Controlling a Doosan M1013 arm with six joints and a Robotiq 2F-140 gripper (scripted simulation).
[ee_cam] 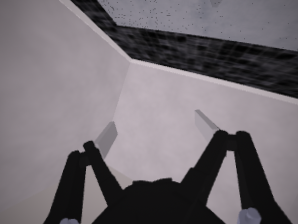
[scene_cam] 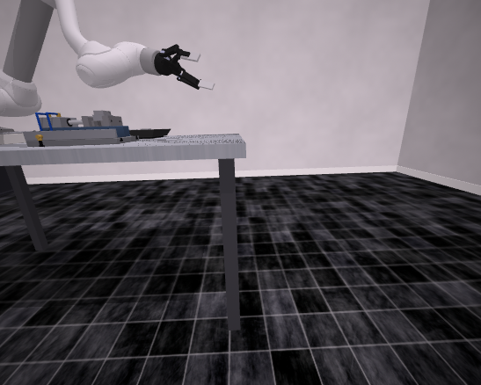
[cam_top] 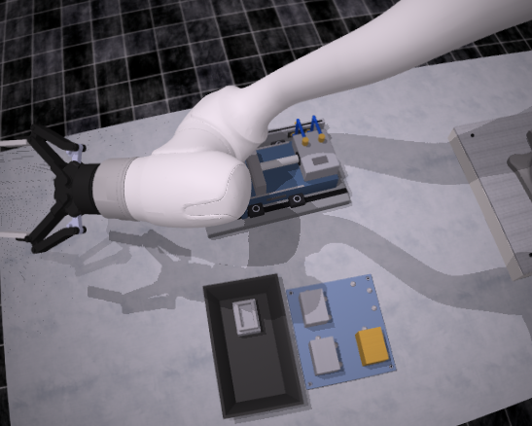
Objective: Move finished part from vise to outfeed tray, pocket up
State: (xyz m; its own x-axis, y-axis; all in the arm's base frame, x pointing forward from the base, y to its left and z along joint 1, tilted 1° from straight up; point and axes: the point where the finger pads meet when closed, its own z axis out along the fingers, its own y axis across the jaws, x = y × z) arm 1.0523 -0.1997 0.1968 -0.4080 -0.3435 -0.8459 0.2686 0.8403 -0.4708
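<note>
Right now my hand is 46 cm past the blue vise and 20 cm above it. From my hand the other things lie so: yellow block (53 cm behind, 39 cm to the left, 21 cm below); blue plate (49 cm behind, 34 cm to the left, 23 cm below).
</note>
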